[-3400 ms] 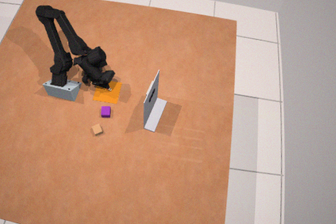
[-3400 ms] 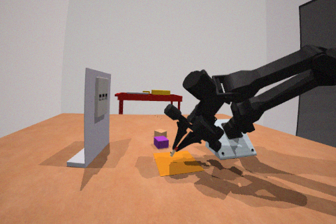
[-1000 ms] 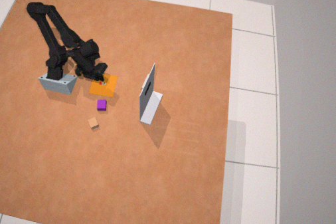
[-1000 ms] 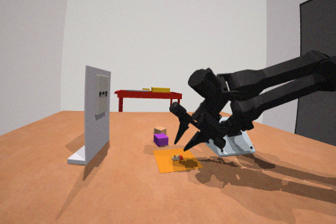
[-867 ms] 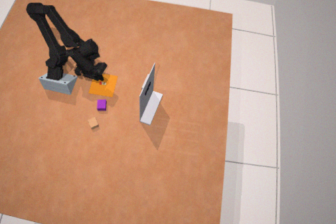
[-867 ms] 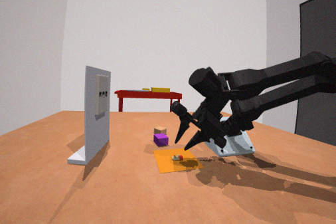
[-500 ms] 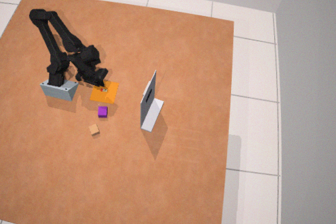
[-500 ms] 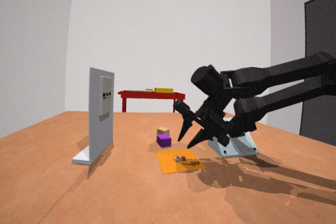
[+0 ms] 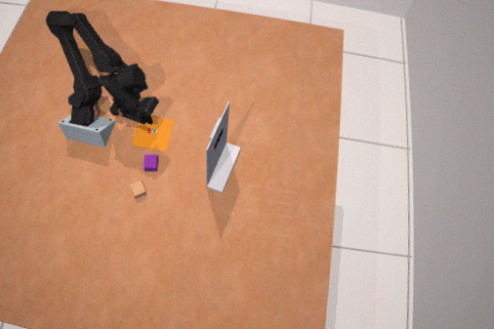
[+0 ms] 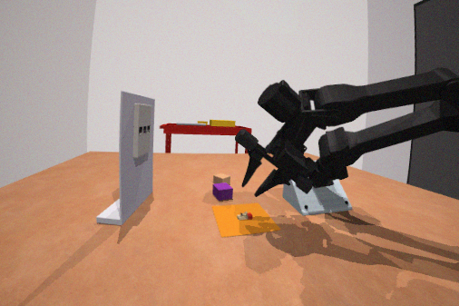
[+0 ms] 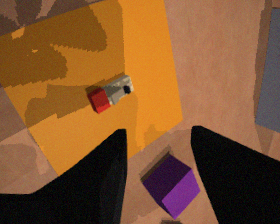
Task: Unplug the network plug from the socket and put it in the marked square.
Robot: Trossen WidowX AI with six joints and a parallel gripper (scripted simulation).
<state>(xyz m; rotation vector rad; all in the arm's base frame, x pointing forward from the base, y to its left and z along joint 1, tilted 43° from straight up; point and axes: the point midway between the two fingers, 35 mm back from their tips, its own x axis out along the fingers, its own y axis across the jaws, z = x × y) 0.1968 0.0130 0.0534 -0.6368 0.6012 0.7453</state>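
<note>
Right now the network plug is 1 cm ahead of my gripper tip and 5 cm below it. From my gripper tip the other things lie so: upright grey panel: 25 cm ahead, 8 cm to the right, 5 cm above; then orange marked square: 1 cm ahead, 6 cm below.
</note>
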